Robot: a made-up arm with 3 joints. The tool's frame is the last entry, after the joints. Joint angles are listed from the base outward. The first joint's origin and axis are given. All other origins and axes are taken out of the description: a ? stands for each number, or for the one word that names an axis. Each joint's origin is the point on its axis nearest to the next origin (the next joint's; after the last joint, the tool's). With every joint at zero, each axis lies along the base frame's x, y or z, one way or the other. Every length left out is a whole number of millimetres.
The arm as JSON. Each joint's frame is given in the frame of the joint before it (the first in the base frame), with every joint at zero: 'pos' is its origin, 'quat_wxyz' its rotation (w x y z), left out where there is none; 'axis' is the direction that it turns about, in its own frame. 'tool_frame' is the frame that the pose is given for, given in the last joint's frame.
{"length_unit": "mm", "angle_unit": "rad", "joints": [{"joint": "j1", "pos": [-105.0, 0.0, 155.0], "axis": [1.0, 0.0, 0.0]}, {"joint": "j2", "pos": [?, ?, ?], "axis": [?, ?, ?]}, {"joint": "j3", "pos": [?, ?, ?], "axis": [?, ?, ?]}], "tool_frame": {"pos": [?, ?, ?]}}
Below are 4 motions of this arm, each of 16 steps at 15 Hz.
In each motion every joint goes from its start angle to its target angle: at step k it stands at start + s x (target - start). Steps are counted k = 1, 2, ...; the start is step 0. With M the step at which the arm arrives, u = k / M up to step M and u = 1 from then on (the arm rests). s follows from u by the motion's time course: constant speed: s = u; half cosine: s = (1 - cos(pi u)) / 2; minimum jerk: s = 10 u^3 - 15 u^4 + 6 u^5.
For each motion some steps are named. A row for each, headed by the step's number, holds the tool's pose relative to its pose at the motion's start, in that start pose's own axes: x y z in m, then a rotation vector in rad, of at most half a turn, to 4 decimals.
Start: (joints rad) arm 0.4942 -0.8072 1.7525
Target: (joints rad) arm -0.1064 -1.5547 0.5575
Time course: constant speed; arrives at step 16
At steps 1, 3, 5, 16:
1: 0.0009 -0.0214 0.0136 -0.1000 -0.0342 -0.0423
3: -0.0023 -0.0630 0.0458 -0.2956 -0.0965 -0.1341
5: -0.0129 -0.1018 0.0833 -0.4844 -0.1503 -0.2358
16: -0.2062 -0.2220 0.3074 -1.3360 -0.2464 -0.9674

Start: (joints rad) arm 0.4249 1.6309 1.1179
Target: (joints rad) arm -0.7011 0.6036 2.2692
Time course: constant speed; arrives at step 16
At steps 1, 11, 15, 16:
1: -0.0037 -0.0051 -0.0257 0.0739 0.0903 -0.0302
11: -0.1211 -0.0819 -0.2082 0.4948 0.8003 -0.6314
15: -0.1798 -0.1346 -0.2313 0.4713 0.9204 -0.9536
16: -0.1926 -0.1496 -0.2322 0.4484 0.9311 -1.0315

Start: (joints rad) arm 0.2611 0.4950 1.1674
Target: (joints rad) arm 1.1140 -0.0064 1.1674
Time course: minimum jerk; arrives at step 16
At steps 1, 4, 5, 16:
1: 0.0000 -0.0004 0.0000 0.0017 -0.0004 -0.0014
4: -0.0012 -0.0182 -0.0023 0.0788 -0.0163 -0.0634
5: -0.0027 -0.0309 -0.0058 0.1383 -0.0261 -0.1091
16: -0.0332 -0.0906 -0.1167 0.8359 -0.0070 -0.5144

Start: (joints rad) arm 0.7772 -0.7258 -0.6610
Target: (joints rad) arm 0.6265 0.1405 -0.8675
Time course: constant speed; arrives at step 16
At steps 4, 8, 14, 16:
4: 0.0087 -0.0655 0.0565 -0.0822 -0.1536 -0.1542
8: -0.0013 -0.1277 0.1172 -0.1679 -0.3037 -0.3114
14: -0.0500 -0.2069 0.2099 -0.2989 -0.5235 -0.5520
16: -0.0745 -0.2281 0.2397 -0.3423 -0.5957 -0.6334

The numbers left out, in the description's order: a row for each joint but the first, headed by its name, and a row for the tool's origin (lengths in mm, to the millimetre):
j2: xyz 0.0 -83.0 -77.0, axis 0.0 -1.0 0.0
j3: xyz 357.0 0.0 -7.0, axis 1.0 0.0 0.0
tool: xyz 0.0 24.0 -95.0

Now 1 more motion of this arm.
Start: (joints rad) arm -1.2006 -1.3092 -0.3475
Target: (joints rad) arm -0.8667 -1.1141 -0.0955
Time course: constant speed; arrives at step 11
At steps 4, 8, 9, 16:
4: 0.0132 0.0522 0.0437 0.1270 -0.1022 0.0899
8: 0.0159 0.1028 0.0905 0.2615 -0.1952 0.1870
9: 0.0150 0.1150 0.1026 0.2962 -0.2170 0.2124
16: 0.0113 0.1386 0.1272 0.3667 -0.2587 0.2643

